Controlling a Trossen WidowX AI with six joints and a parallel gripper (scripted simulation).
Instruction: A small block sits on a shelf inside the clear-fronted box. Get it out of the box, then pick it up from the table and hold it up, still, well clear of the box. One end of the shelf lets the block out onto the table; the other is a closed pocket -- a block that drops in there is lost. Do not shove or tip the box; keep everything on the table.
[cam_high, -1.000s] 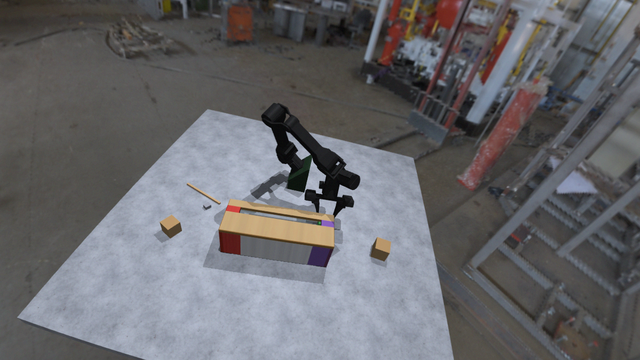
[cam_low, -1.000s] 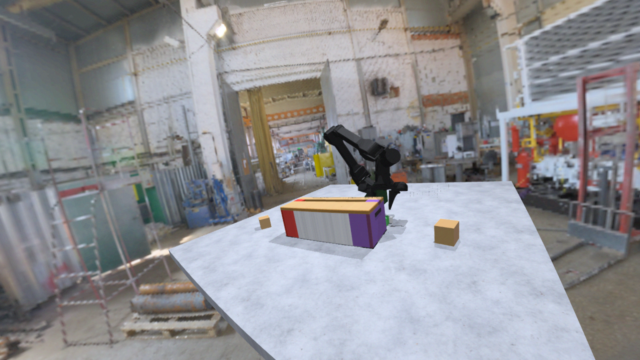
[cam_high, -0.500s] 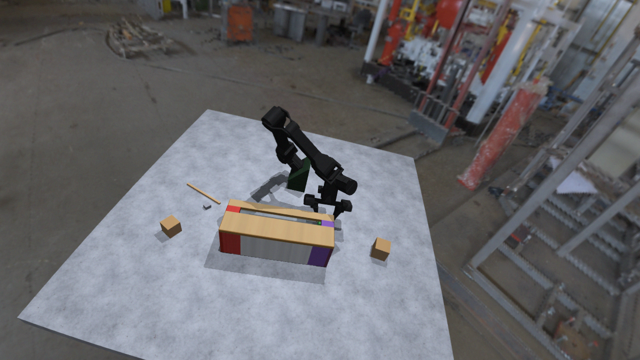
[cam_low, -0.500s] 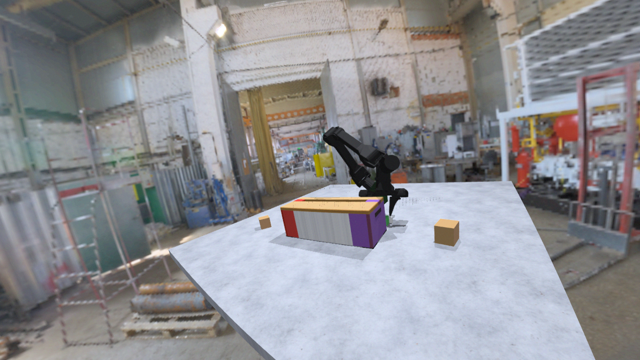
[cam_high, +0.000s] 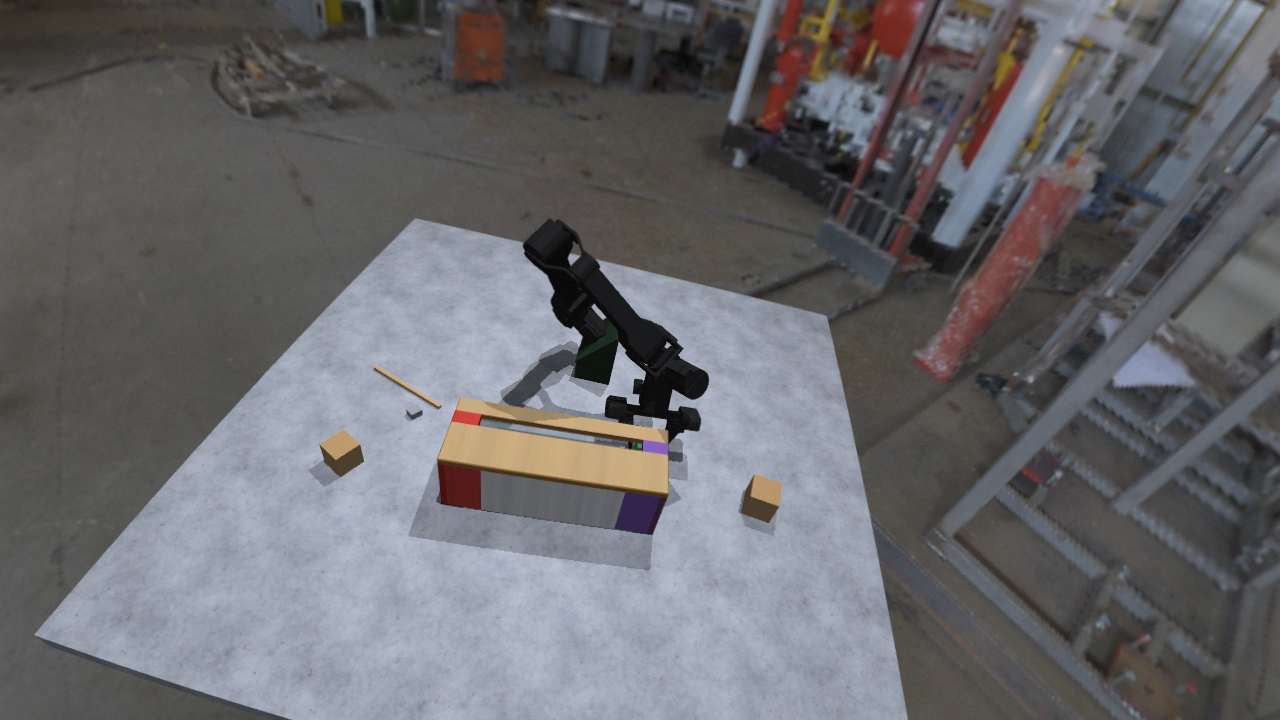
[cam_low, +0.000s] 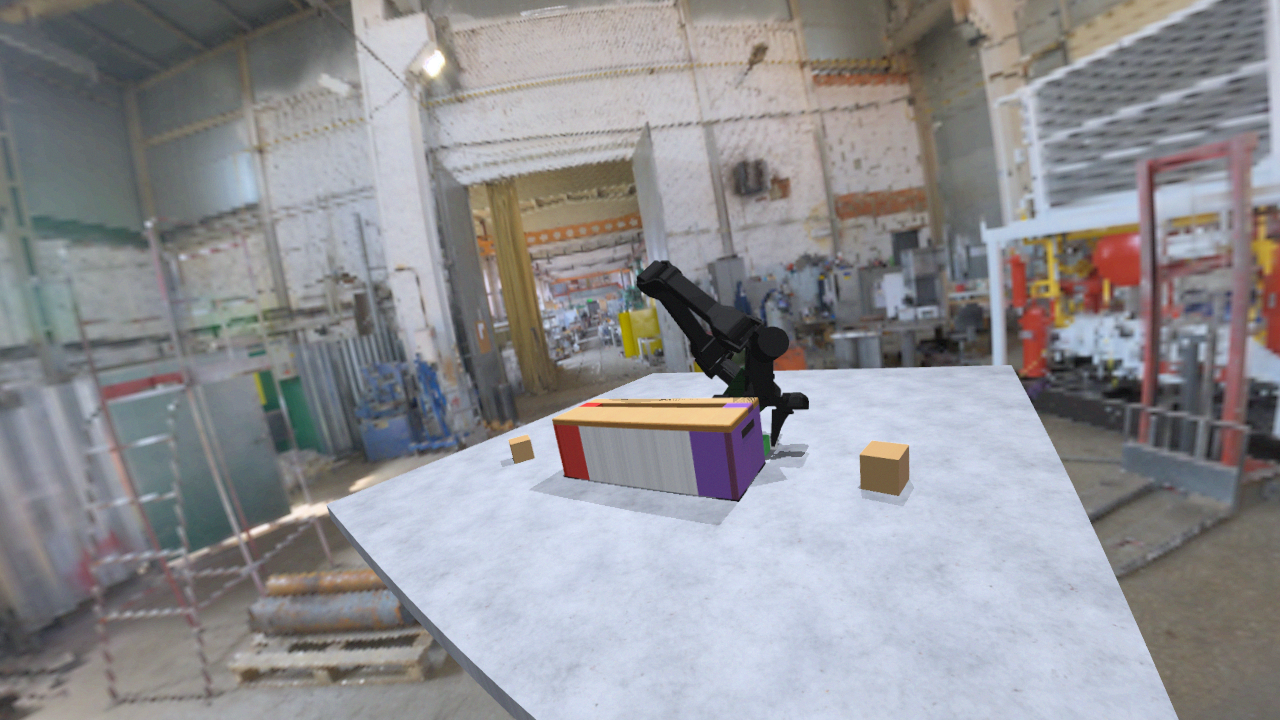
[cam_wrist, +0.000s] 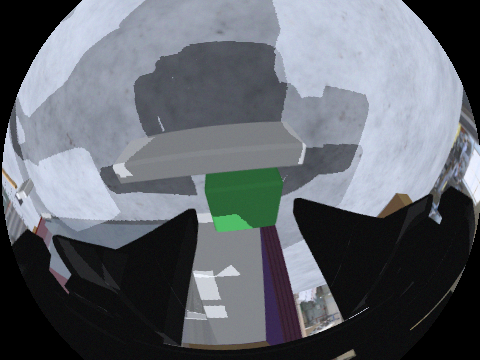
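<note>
My gripper tip is 2 cm past the green block. Round my gripper tip: thin wooden stick (51 cm to the right, 6 cm behind, 2 cm below); small grey piece (47 cm to the right, 1 cm below, 1 cm ahead); tan cube (55 cm to the right, 15 cm ahead).
</note>
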